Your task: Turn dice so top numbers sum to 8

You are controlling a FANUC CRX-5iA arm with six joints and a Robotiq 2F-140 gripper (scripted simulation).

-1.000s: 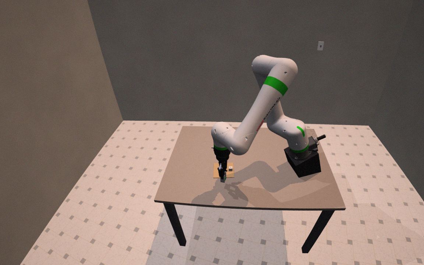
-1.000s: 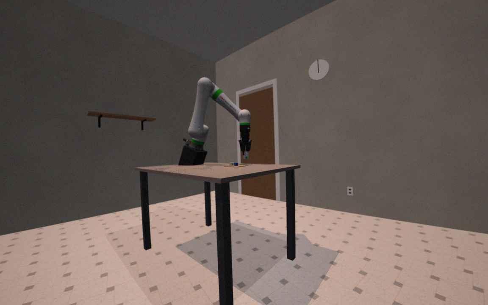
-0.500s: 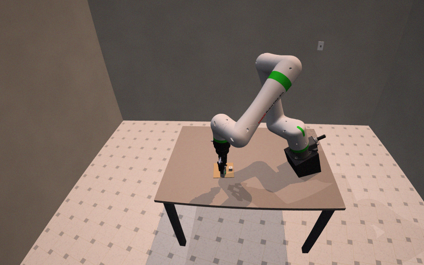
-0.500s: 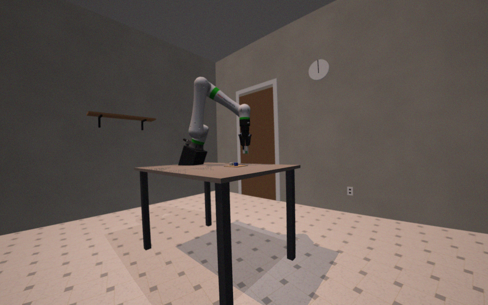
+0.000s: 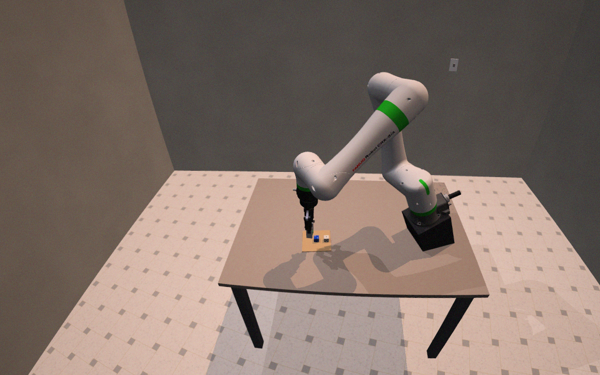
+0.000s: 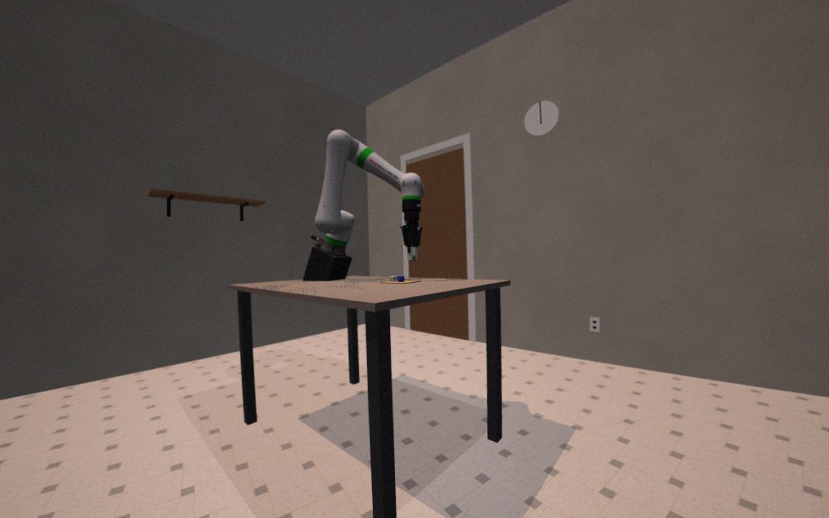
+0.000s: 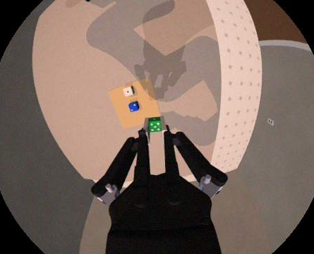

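Right now my hand is 30 mm past the blue die, 60 mm to the left of it and 120 mm above it. The rest, counted from my hand: mat (30 mm behind, 60 mm to the right, 140 mm below); then green die (20 mm below); then white die (80 mm behind, 50 mm to the right, 120 mm below).
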